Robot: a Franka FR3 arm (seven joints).
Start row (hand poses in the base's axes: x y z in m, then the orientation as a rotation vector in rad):
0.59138, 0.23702, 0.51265, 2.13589, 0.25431, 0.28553
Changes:
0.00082, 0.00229, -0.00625, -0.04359, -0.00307, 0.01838
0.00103, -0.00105, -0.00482, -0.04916, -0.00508, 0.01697
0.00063, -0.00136, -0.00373, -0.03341, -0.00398, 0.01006
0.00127, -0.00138, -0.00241, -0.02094, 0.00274, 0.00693
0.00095, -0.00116, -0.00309, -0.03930, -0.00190, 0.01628
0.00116, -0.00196, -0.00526, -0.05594, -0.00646, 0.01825
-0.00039, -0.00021, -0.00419, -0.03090, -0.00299, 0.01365
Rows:
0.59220, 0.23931, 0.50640, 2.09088, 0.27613, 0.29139
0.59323, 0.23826, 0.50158, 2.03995, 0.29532, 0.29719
0.59386, 0.23690, 0.49785, 2.00530, 0.30626, 0.30062
0.59513, 0.23552, 0.49544, 1.98457, 0.31693, 0.29792
0.59608, 0.23436, 0.49235, 1.94377, 0.33547, 0.30178
0.59724, 0.23240, 0.48709, 1.88533, 0.35404, 0.30743
0.59685, 0.23219, 0.48290, 1.85265, 0.36783, 0.31227

